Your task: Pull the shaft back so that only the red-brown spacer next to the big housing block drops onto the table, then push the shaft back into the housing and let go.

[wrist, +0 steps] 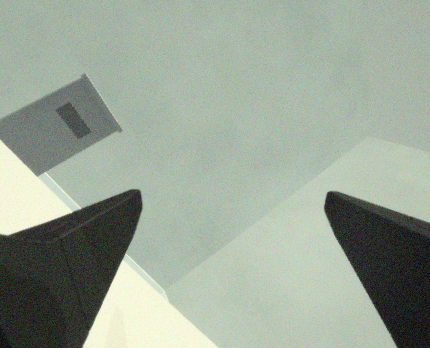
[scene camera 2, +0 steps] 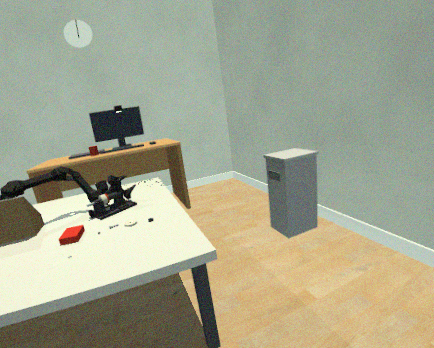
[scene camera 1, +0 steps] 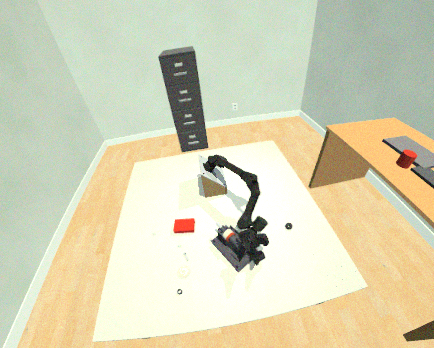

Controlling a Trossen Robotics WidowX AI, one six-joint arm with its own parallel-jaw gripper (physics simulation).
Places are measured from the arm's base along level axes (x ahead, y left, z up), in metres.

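Pixels of known places: gripper, fingertip midpoint: (wrist: 233,199) (scene camera 2: 131,180) (scene camera 1: 252,258); arm's base at its link origin: (scene camera 2: 6,206) (scene camera 1: 207,167).
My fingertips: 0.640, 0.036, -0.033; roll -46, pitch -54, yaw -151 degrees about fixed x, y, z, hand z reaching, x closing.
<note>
For each thing: its middle in the pictures, then the offset to it from my fingertips, as dx, dy, dz.
- thin red-brown spacer at the middle of its body: (scene camera 1: 230,237) -0.165, -0.048, -0.059
- red box at the middle of its body: (scene camera 2: 72,234) (scene camera 1: 184,225) -0.359, -0.274, -0.123
- pale disc at the middle of its body: (scene camera 2: 130,223) (scene camera 1: 183,271) -0.095, -0.328, -0.133
- small dark ring at the middle of its body: (scene camera 1: 179,291) -0.003, -0.365, -0.133
A dark fixture base (scene camera 1: 227,254) (scene camera 2: 119,209) stands on the white table, carrying a black housing block partly hidden behind the arm. A thin red-brown spacer (scene camera 1: 230,236) sits on the shaft line beside a whitish ring (scene camera 1: 227,232) (scene camera 2: 103,198). The shaft is too small and covered to make out clearly. My gripper (scene camera 1: 262,249) (wrist: 233,199) is open and empty. It is by the housing end of the fixture, on the side away from the spacers, with its fingers pointing away from them. The wrist view shows wall and table edge between and around the fingers; the fixture does not show there.
A red box (scene camera 1: 184,225) (scene camera 2: 71,234) lies beside the fixture. A pale disc (scene camera 1: 184,271) (scene camera 2: 130,223), a small dark ring (scene camera 1: 179,291) and another dark ring (scene camera 1: 288,226) lie on the table. The arm's base stands by a brown-and-white wedge block (scene camera 1: 214,187).
</note>
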